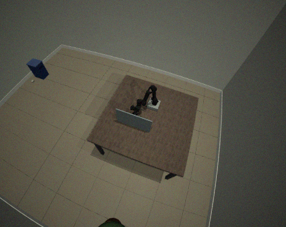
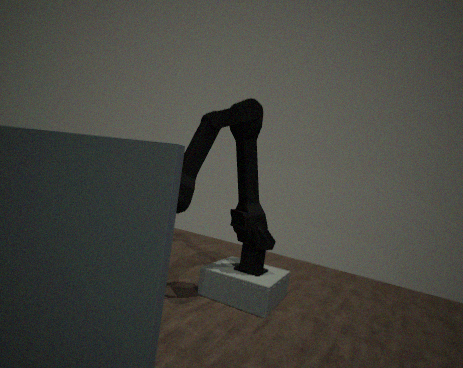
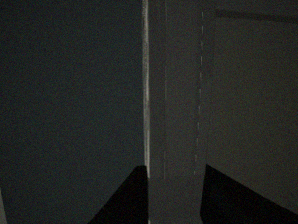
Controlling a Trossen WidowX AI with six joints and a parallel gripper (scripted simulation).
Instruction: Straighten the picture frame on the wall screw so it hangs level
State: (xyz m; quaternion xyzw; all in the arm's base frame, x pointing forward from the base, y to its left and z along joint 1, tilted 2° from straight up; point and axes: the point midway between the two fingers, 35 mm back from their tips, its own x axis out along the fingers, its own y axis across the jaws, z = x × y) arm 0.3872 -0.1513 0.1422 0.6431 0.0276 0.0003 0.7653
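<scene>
The grey picture frame lies 1 cm ahead of my gripper tip, 1 cm to the right of it and 5 cm below it. From my gripper tip the other things lie so: blue-grey wall panel: 2 cm ahead, 1 cm to the left, 6 cm below.
</scene>
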